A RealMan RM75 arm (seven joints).
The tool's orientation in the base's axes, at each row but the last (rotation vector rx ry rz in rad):
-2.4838, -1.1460, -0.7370
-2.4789, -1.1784, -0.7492
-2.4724, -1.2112, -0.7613
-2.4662, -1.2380, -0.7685
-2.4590, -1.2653, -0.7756
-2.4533, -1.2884, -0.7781
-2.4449, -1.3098, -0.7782
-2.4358, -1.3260, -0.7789
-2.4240, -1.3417, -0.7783
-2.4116, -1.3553, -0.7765
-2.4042, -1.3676, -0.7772
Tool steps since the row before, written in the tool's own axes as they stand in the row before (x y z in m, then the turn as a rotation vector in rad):
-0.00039, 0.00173, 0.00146, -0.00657, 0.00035, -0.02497
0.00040, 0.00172, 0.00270, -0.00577, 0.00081, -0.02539
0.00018, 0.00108, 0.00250, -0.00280, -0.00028, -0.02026
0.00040, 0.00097, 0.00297, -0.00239, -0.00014, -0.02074
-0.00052, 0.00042, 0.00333, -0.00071, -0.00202, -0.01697
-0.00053, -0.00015, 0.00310, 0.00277, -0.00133, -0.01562
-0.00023, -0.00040, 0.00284, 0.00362, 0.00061, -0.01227
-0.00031, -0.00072, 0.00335, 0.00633, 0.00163, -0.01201
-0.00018, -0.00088, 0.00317, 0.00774, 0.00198, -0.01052
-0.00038, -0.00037, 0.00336, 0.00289, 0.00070, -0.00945
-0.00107, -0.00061, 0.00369, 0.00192, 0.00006, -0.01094
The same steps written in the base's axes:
0.00159, -0.00065, -0.00152, -0.01139, -0.01603, 0.01674
0.00244, 0.00045, -0.00206, -0.01074, -0.01601, 0.01752
0.00178, 0.00062, -0.00197, -0.00839, -0.01105, 0.01503
0.00197, 0.00106, -0.00222, -0.00824, -0.01109, 0.01566
0.00122, 0.00094, -0.00303, -0.00769, -0.00713, 0.01351
0.00067, 0.00115, -0.00285, -0.00506, -0.00454, 0.01439
0.00051, 0.00137, -0.00248, -0.00196, -0.00350, 0.01216
0.00037, 0.00173, -0.00295, 0.00017, -0.00205, 0.01352
0.00022, 0.00183, -0.00273, 0.00156, -0.00056, 0.01311
0.00060, 0.00152, -0.00298, -0.00122, -0.00280, 0.00942
0.00021, 0.00131, -0.00366, -0.00264, -0.00386, 0.01007

